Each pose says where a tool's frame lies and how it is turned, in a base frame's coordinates. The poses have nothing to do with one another.
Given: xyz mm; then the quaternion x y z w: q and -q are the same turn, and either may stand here.
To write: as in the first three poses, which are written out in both.
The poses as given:
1: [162, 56, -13, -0.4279, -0.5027, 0.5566, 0.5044]
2: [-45, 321, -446, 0.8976, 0.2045, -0.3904, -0.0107]
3: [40, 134, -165, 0.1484, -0.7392, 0.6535, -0.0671]
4: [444, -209, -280, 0.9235, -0.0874, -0.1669, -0.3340]
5: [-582, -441, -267, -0.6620, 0.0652, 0.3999, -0.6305]
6: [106, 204, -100, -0.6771, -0.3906, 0.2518, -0.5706]
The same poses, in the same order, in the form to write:
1: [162, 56, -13, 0.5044, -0.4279, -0.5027, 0.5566]
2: [-45, 321, -446, 0.0107, -0.8976, -0.2045, 0.3904]
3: [40, 134, -165, 0.0671, -0.1484, 0.7392, -0.6535]
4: [444, -209, -280, 0.3340, -0.9235, 0.0874, 0.1669]
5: [-582, -441, -267, 0.6305, 0.6620, -0.0652, -0.3999]
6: [106, 204, -100, 0.5706, 0.6771, 0.3906, -0.2518]
